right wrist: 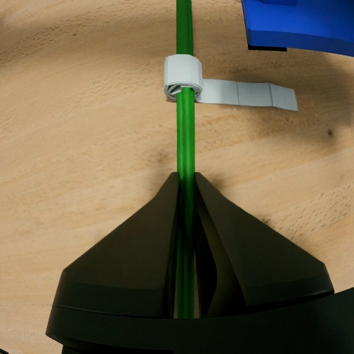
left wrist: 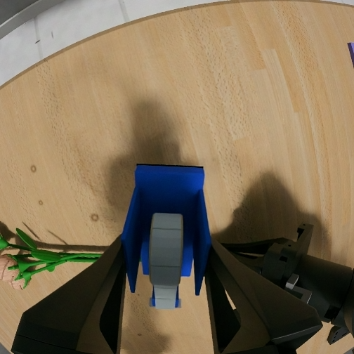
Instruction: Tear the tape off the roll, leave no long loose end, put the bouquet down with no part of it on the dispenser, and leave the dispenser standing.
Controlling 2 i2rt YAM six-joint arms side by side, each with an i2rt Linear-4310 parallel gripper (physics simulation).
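Note:
The blue dispenser (left wrist: 170, 181) (right wrist: 305, 37) holds the grey tape roll (left wrist: 166, 250). My left gripper (left wrist: 165, 243) is shut on the dispenser's side walls. My right gripper (right wrist: 185, 182) is shut on the bouquet's green stems (right wrist: 186, 130). The bouquet (left wrist: 75, 257) shows its leaves and a pink flower at the left in the left wrist view; my left fingers hide part of its stems. A white tape wrap (right wrist: 183, 70) goes around the stems. Its loose tail (right wrist: 237, 93) sticks out right, several segments long, with a free end apart from the dispenser. A short tape end (left wrist: 165, 295) shows at the dispenser's front.
The wooden table (left wrist: 200, 90) (right wrist: 90, 130) lies under both arms, with its curved edge at the top left in the left wrist view. The black right arm (left wrist: 325, 280) reaches in from the right, beside the dispenser. A purple object (left wrist: 352, 52) shows at the right edge.

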